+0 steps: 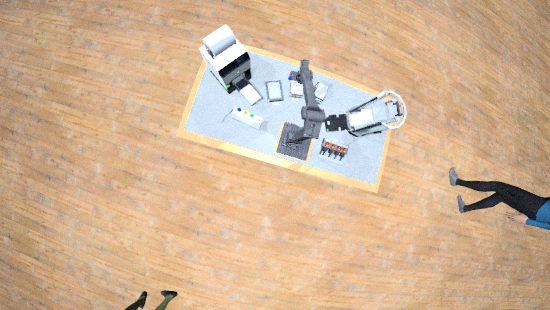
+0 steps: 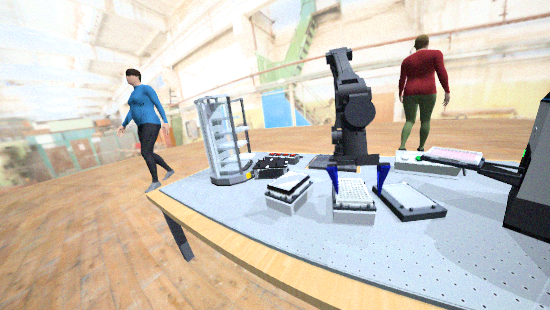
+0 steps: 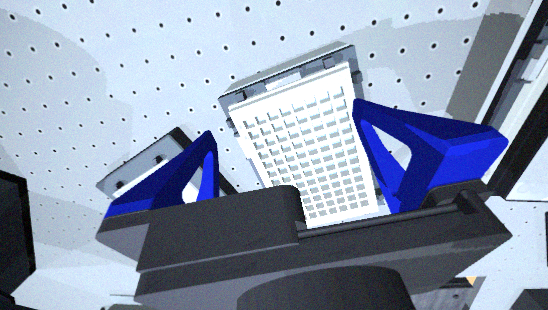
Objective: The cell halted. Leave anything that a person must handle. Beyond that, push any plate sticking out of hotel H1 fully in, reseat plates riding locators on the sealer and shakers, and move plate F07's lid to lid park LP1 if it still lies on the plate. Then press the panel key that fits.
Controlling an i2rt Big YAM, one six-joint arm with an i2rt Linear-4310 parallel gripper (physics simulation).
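Frame: origin at the arm's base, x back, y right, z up, level; millimetres.
Seen in the pictures: gripper, fingertip midpoint: (image 1: 296,79) (image 2: 357,195) (image 3: 281,122); arm's base, origin of the base link: (image 1: 290,142).
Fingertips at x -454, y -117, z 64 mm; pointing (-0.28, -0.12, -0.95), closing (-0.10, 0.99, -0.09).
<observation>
Offsets run from my fingertips to a thing's top centre.
My gripper (image 1: 295,78) (image 2: 358,193) (image 3: 281,122) is open and empty, its blue fingers on either side of a white well plate @(dx +41, dy +20, dz -6 mm) (image 2: 353,190) (image 3: 310,150). That plate lies on a low grey block with dark locators; its exact seating is unclear. A second block carries a plate with a dark-edged, glossy top @(dx +15, dy +203, dz +7 mm) (image 1: 321,91) (image 2: 289,183), which looks tilted. A dark frame with a pale panel @(dx +124, dy -129, dz -44 mm) (image 1: 274,91) (image 2: 412,196) lies flat on the other side. Hotel H1 @(dx +103, dy +595, dz +344 mm) (image 1: 382,111) (image 2: 225,180) has several shelves. The key panel @(dx +395, dy -243, dz +9 mm) (image 1: 255,121) (image 2: 427,167) shows blue, yellow and green keys.
A tall machine with a roll @(dx +106, dy -490, dz +381 mm) (image 1: 225,60) holds out a tray with a pinkish plate @(dx +249, dy -270, dz +57 mm) (image 2: 455,153). A black nest @(dx +192, dy +403, dz +1 mm) (image 1: 336,122) (image 2: 271,168) and a red-topped rack @(dx +411, dy +457, dz -22 mm) (image 1: 334,147) (image 2: 285,156) stand near the hotel. Two people, in blue (image 2: 145,107) and red (image 2: 424,72), are off the table.
</observation>
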